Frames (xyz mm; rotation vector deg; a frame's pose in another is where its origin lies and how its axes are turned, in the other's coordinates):
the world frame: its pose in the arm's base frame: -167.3 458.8 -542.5 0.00 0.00 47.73
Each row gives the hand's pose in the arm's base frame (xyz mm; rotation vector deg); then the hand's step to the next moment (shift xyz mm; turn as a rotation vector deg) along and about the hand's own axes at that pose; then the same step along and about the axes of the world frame.
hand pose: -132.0 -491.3 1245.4 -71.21 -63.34 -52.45
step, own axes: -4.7 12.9 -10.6 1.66 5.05 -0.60
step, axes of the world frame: 1.8 -15.5 -7.6 3.68 -3.87 0.36
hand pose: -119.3 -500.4 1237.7 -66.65 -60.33 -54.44
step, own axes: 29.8 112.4 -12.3 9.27 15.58 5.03
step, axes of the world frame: 81.6 -83.8 1.2 16.29 -7.52 5.67
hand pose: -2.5 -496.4 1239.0 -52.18 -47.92 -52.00
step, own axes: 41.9 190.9 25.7 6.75 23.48 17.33
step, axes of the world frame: 177.2 -86.1 -7.3 29.38 -0.55 5.81
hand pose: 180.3 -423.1 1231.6 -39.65 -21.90 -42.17
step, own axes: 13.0 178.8 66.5 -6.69 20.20 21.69
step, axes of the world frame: 189.6 -6.6 -23.5 27.04 13.51 3.07
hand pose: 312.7 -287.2 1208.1 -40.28 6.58 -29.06
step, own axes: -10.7 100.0 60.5 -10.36 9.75 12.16
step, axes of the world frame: 110.1 35.8 -19.0 12.46 13.78 2.30
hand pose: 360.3 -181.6 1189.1 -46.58 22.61 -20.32
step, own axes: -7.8 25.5 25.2 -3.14 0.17 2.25
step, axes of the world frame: 32.3 17.3 -2.0 1.06 3.19 1.91
